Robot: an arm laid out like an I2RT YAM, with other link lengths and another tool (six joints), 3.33 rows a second.
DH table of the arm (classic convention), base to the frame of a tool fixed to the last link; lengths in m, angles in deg. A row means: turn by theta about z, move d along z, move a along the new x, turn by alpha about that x. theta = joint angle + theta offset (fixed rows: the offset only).
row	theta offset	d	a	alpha
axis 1	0.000	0.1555	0.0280	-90.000
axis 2	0.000	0.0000	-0.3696	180.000
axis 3	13.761	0.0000	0.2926	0.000
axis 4	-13.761	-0.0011	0.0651	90.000
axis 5	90.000	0.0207	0.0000	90.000
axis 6	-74.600	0.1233	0.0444	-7.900
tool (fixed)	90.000	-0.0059	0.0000	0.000
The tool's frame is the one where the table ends.
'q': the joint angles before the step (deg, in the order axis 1, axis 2, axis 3, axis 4, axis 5, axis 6). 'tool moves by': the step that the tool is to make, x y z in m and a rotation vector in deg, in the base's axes. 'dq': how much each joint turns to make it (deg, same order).
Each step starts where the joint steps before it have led.
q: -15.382, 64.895, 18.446, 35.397, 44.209, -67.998
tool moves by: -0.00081, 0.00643, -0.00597, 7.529, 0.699, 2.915
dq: 0.025, -1.984, 2.492, -12.608, -4.645, 8.161
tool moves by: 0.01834, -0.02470, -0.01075, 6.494, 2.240, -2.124
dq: -4.614, 6.397, 4.591, -5.446, -4.428, 5.174
